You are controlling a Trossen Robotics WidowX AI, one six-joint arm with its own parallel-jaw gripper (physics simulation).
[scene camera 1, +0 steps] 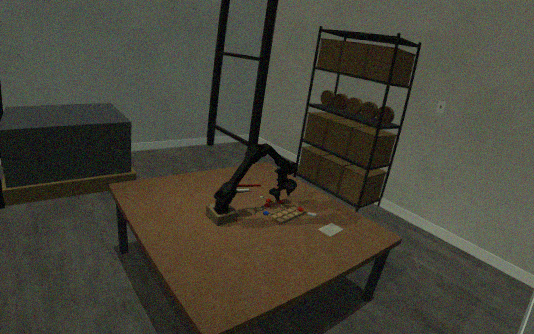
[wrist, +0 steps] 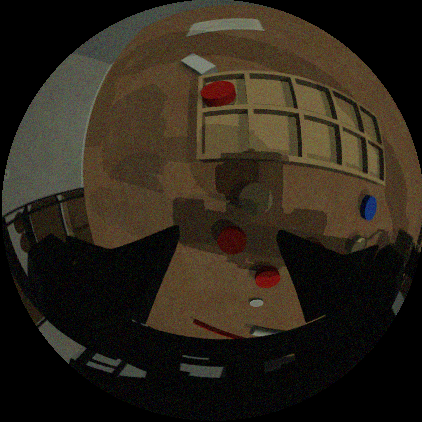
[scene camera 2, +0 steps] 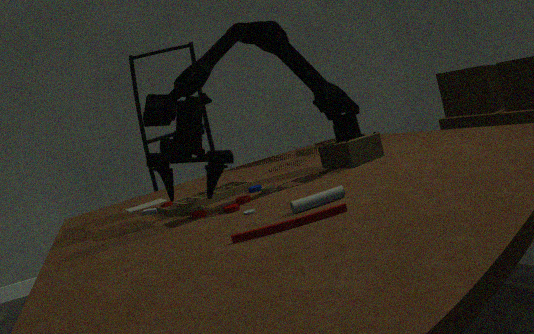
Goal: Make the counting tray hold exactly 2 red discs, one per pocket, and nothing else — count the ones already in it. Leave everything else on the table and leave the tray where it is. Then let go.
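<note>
The tan counting tray has two rows of pockets. One red disc sits in its end corner pocket; the other pockets look empty. My gripper is open above the table beside the tray, with nothing between its fingers. A second red disc lies on the table below the gap between the fingers. Another red disc lies farther from the tray. One more red disc is mostly hidden by a finger in the wrist view.
A blue disc and beige discs lie near the tray. A small white disc, white block, pale card, grey cylinder and red bar lie around.
</note>
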